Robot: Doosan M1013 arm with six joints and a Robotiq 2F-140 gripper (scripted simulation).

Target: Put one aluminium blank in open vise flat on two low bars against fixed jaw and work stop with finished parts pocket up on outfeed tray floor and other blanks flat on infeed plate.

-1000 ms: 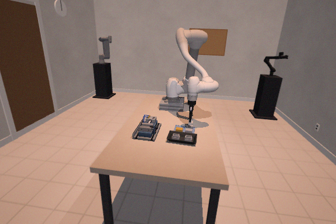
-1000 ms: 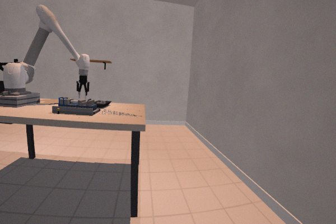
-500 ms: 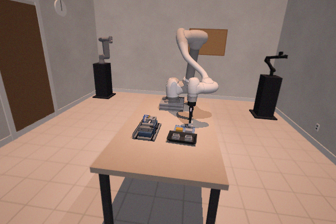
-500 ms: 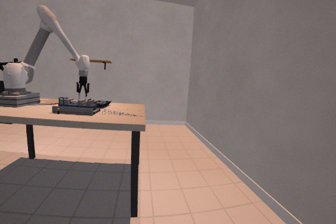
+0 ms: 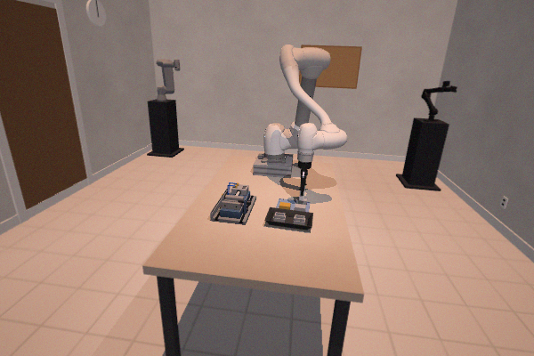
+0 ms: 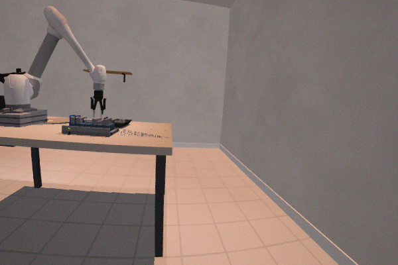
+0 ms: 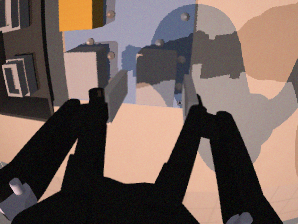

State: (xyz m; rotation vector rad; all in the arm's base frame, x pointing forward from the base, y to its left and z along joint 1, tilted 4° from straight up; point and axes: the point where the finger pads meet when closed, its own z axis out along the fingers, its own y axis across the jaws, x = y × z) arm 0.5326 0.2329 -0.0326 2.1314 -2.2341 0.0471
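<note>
Right now the grey aluminium blank is 5 cm below my hand. The rest, counted from my hand: piston rod 10 cm ahead, 37 cm to the right; then vise plate 4 cm ahead, 5 cm to the right, 8 cm below; then brass blank 9 cm ahead, 9 cm to the right, 5 cm below.
</note>
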